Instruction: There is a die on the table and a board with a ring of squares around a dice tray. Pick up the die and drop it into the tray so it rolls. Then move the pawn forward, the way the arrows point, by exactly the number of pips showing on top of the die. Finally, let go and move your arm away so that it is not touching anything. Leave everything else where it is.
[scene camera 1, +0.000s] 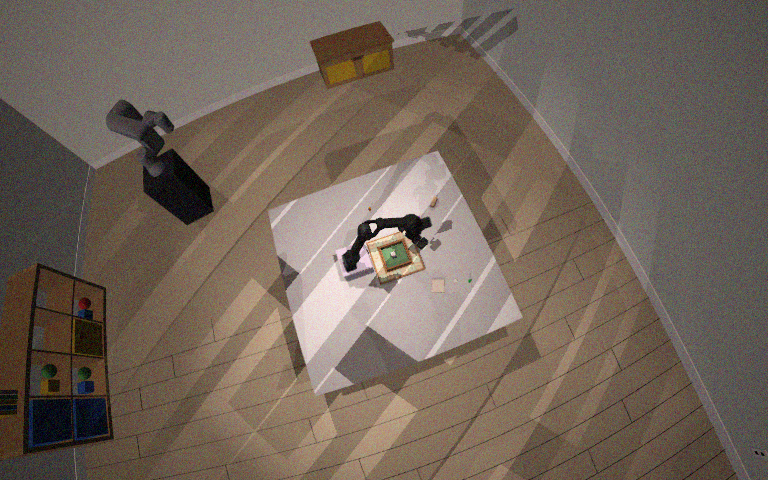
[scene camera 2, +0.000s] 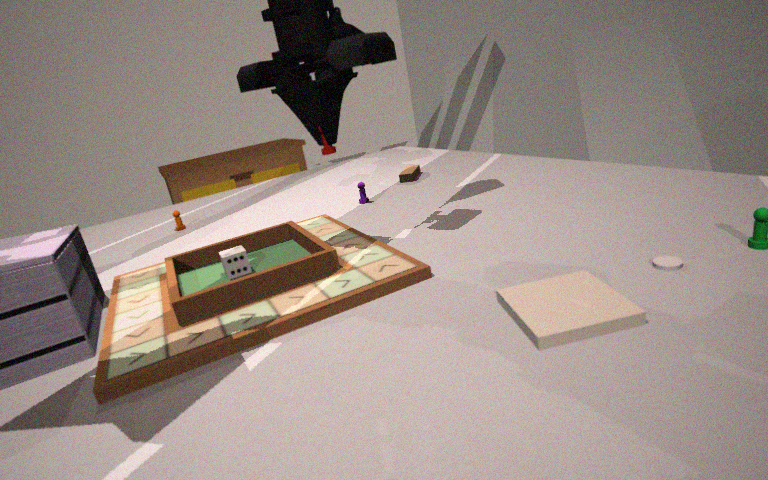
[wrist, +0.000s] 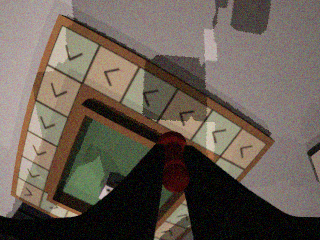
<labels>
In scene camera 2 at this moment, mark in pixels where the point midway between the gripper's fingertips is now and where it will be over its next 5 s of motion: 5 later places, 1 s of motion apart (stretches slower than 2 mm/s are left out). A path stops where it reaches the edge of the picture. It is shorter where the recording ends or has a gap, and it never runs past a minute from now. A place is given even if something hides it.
The gripper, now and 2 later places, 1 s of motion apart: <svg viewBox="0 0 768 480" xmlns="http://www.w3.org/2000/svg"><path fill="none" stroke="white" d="M328 144L320 213L309 177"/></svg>
</labels>
